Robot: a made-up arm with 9 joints. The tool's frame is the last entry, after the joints.
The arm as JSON. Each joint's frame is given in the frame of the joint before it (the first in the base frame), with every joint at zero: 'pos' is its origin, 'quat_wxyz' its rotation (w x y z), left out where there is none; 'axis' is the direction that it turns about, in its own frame. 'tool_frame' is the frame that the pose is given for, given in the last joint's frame.
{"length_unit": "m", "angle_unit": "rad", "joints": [
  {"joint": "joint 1", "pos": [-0.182, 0.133, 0.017], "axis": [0.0, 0.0, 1.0]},
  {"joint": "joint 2", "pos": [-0.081, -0.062, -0.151], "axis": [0.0, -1.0, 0.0]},
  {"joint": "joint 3", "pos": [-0.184, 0.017, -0.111], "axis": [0.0, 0.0, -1.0]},
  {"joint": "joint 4", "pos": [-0.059, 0.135, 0.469], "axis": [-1.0, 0.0, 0.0]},
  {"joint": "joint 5", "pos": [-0.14, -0.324, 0.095], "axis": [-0.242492, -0.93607, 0.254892]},
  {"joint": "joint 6", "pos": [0.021, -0.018, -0.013], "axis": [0.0, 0.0, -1.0]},
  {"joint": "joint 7", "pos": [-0.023, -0.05, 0.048], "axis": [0.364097, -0.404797, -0.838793]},
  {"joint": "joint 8", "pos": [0.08, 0.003, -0.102], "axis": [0.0, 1.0, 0.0]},
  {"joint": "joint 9", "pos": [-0.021, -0.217, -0.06], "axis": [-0.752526, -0.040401, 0.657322]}
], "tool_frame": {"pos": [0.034, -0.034, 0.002]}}
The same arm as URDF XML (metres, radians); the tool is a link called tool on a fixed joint. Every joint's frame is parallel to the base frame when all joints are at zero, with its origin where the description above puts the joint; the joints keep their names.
<robot name="arm">
<joint name="tool_joint" type="fixed"><parent link="link9"/><child link="tool"/><origin xyz="0.0340 -0.0340 0.0020" rpy="0.0000 0.0000 0.0000"/></joint>
<joint name="joint 9" type="continuous"><parent link="link8"/><child link="link9"/><origin xyz="-0.0210 -0.2170 -0.0600" rpy="0.0000 0.0000 0.0000"/><axis xyz="-0.752526 -0.040401 0.657322"/></joint>
<joint name="joint 8" type="continuous"><parent link="link7"/><child link="link8"/><origin xyz="0.0800 0.0030 -0.1020" rpy="0.0000 0.0000 0.0000"/><axis xyz="0 1 0"/></joint>
<joint name="joint 7" type="continuous"><parent link="link6"/><child link="link7"/><origin xyz="-0.0230 -0.0500 0.0480" rpy="0.0000 0.0000 0.0000"/><axis xyz="0.364097 -0.404797 -0.838793"/></joint>
<joint name="joint 6" type="continuous"><parent link="link5"/><child link="link6"/><origin xyz="0.0210 -0.0180 -0.0130" rpy="0.0000 0.0000 0.0000"/><axis xyz="0 0 -1"/></joint>
<joint name="joint 5" type="continuous"><parent link="link4"/><child link="link5"/><origin xyz="-0.1400 -0.3240 0.0950" rpy="0.0000 0.0000 0.0000"/><axis xyz="-0.242492 -0.93607 0.254892"/></joint>
<joint name="joint 4" type="continuous"><parent link="link3"/><child link="link4"/><origin xyz="-0.0590 0.1350 0.4690" rpy="0.0000 0.0000 0.0000"/><axis xyz="-1 0 0"/></joint>
<joint name="joint 3" type="continuous"><parent link="link2"/><child link="link3"/><origin xyz="-0.1840 0.0170 -0.1110" rpy="0.0000 0.0000 0.0000"/><axis xyz="0 0 -1"/></joint>
<joint name="joint 2" type="continuous"><parent link="link1"/><child link="link2"/><origin xyz="-0.0810 -0.0620 -0.1510" rpy="0.0000 0.0000 0.0000"/><axis xyz="0 -1 0"/></joint>
<joint name="joint 1" type="continuous"><parent link="base"/><child link="link1"/><origin xyz="-0.1820 0.1330 0.0170" rpy="0.0000 0.0000 0.0000"/><axis xyz="0 0 1"/></joint>
<link name="base"/>
<link name="link1"/>
<link name="link2"/>
<link name="link3"/>
<link name="link4"/>
<link name="link5"/>
<link name="link6"/>
<link name="link7"/>
<link name="link8"/>
<link name="link9"/>
<link name="tool"/>
</robot>

